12 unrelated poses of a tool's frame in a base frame.
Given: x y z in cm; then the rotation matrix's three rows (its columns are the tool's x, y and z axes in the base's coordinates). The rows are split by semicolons.
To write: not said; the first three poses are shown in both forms.
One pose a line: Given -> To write
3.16, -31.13, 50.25; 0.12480, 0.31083, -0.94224; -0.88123, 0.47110, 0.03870; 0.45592, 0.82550, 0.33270 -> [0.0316, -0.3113, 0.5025, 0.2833, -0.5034, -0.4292, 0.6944]
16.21, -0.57, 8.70; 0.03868, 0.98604, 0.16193; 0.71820, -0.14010, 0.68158; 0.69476, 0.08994, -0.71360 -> [0.1621, -0.0057, 0.0870, -0.6878, -0.6194, -0.3114, 0.2150]
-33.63, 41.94, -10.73; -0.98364, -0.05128, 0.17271; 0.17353, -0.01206, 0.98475; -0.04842, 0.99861, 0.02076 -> [-0.3363, 0.4194, -0.1073, 0.0438, 0.6984, 0.7100, 0.0792]
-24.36, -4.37, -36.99; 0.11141, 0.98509, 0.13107; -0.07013, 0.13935, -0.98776; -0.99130, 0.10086, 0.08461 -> [-0.2436, -0.0437, -0.3699, 0.4710, 0.4856, -0.4566, 0.5778]
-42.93, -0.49, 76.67; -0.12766, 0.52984, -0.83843; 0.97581, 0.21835, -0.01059; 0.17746, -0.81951, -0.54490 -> [-0.4293, -0.0049, 0.7667, -0.5475, -0.6876, 0.3018, 0.3694]
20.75, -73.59, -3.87; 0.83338, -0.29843, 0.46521; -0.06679, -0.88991, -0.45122; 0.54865, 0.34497, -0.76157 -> [0.2075, -0.7359, -0.0387, 0.9334, -0.0978, 0.2716, 0.2133]
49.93, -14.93, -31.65; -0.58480, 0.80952, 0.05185; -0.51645, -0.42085, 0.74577; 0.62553, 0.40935, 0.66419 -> [0.4993, -0.1493, -0.3165, -0.2073, -0.3535, -0.8170, 0.4058]
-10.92, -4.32, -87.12; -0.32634, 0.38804, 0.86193; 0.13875, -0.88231, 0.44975; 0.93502, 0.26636, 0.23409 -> [-0.1092, -0.0432, -0.8712, -0.5749, -0.2291, -0.7815, 0.0798]
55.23, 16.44, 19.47; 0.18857, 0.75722, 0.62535; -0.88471, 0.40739, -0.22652; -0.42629, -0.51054, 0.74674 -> [0.5523, 0.1644, 0.1947, -0.0928, 0.3435, -0.5364, 0.7653]
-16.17, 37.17, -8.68; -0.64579, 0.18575, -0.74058; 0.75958, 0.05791, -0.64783; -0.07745, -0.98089, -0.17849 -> [-0.1617, 0.3717, -0.0868, -0.3445, -0.6860, 0.5936, 0.2417]
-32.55, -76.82, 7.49; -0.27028, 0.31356, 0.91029; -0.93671, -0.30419, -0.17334; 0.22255, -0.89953, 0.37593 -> [-0.3255, -0.7682, 0.0749, -0.4056, 0.3841, -0.6983, 0.4476]
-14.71, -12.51, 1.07; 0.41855, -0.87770, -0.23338; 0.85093, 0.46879, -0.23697; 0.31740, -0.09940, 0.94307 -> [-0.1471, -0.1251, 0.0107, 0.0409, -0.1637, 0.5137, 0.8412]
